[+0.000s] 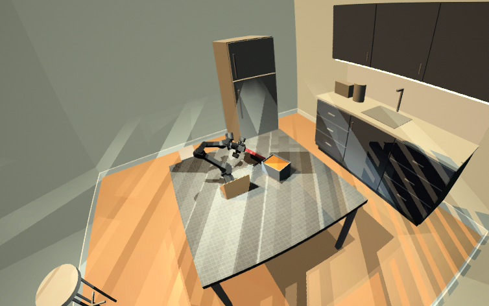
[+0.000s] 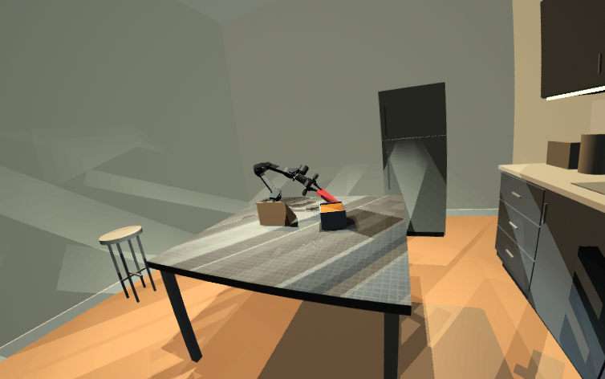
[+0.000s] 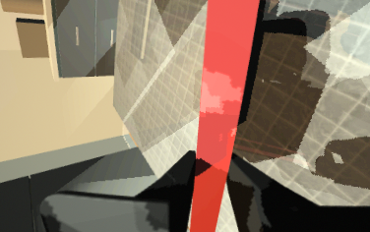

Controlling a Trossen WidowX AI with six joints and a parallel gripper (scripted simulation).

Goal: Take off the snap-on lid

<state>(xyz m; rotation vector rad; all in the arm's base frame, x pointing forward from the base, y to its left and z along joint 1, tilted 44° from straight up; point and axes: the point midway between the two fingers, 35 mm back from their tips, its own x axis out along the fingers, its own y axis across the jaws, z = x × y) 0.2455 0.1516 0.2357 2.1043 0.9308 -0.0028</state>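
My gripper tip is 6 cm short of the lid and 6 cm above it. Also, from my gripper tip: storage box 15 cm ahead, 27 cm to the right, 9 cm below.
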